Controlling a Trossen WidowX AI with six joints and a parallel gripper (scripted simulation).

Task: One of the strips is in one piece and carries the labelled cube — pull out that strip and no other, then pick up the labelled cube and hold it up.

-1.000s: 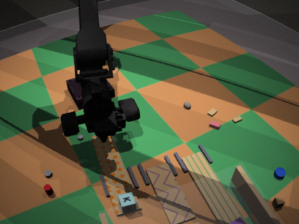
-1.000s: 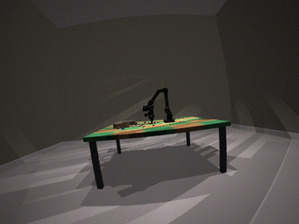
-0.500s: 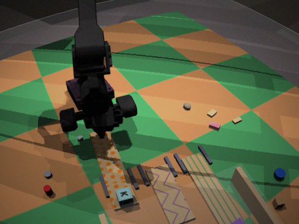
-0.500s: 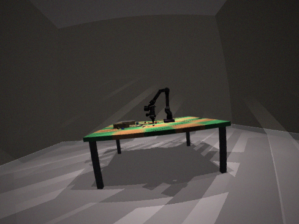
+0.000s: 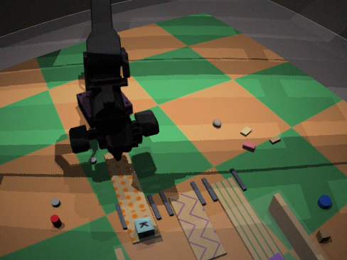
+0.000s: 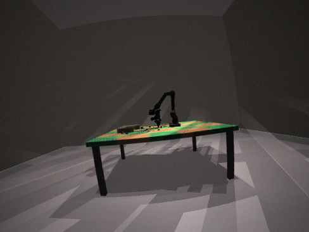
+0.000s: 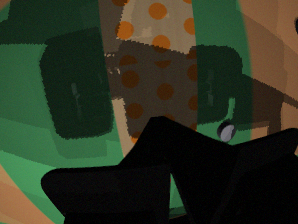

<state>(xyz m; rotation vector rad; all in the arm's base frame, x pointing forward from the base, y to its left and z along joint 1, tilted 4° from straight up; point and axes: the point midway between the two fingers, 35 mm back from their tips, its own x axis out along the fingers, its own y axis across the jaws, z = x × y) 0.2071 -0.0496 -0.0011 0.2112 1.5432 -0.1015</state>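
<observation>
Right now my gripper tip is 9 cm short of the orange-dotted strip and 2 cm to the left of it. The rest, counted from my gripper tip: pink block: 28 cm to the left, 12 cm ahead; then blue cylinder: 35 cm ahead, 32 cm to the left; then grey pebble: 26 cm to the left, 1 cm ahead.
</observation>
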